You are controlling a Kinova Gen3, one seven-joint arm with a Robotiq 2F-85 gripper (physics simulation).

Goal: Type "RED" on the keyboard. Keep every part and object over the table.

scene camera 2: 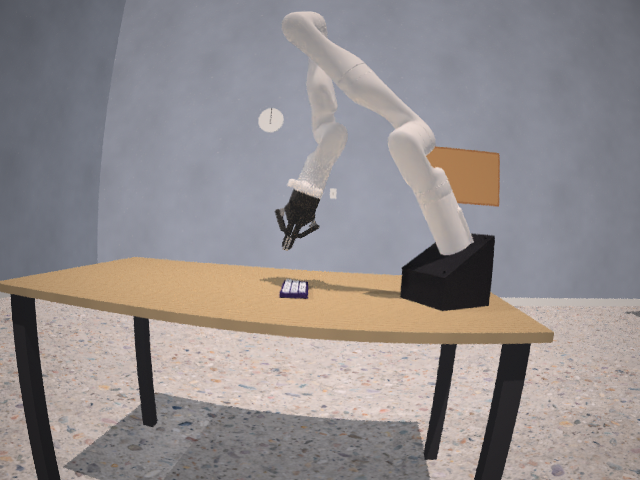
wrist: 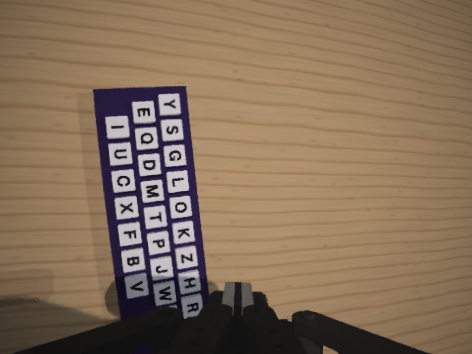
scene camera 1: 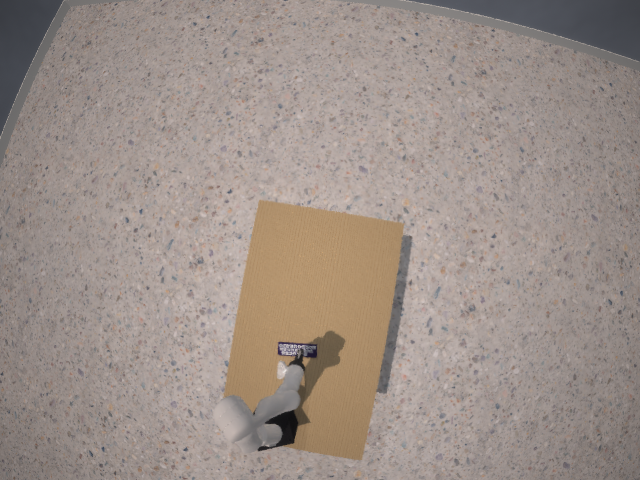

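Where they show: gripper, fingertip midpoint: (scene camera 2: 285, 249) (wrist: 237, 300) (scene camera 1: 301, 349); arm's base, origin of the base link: (scene camera 2: 455, 245) (scene camera 1: 273, 433).
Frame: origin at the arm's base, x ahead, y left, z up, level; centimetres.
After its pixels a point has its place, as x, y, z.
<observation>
The dark purple keyboard (scene camera 1: 287, 349) @(39.9, 6.3, -12.7) (scene camera 2: 294, 296) @(38.4, 11.3, -13.8) (wrist: 111, 101) @(36.6, 9.9, -13.2) lies flat on the table, with white keys in three rows. In the wrist view, the R key (wrist: 191, 306) @(44.6, -4.9, -12.7) is at the bottom, partly in shadow, just left of the fingertips. The E key (wrist: 143, 111) @(39.0, 9.5, -12.7) is near the top of the middle row, and the D key (wrist: 149, 164) @(40.0, 5.6, -12.7) is two keys below it. My gripper (scene camera 1: 299, 351) @(45.0, -1.2, -3.9) (scene camera 2: 287, 243) @(45.0, -1.2, -3.9) (wrist: 237, 300) @(45.0, -1.2, -3.9) is shut and empty, tilted, and held in the air above the keyboard, not touching it. The gripper hides the keyboard's lower end in the wrist view.
The wooden table (scene camera 1: 325, 258) @(92.1, 1.0, -14.4) (scene camera 2: 180, 289) @(67.3, 16.8, -14.4) (wrist: 340, 150) @(57.7, 9.8, -14.4) bears the arm's black base (scene camera 1: 289, 428) @(5.4, -6.7, -0.4) (scene camera 2: 447, 284) @(2.4, 13.0, -8.2). In scene camera 1, the table's left edge runs left of the keyboard. An orange board (scene camera 2: 473, 178) hangs on the wall behind the arm.
</observation>
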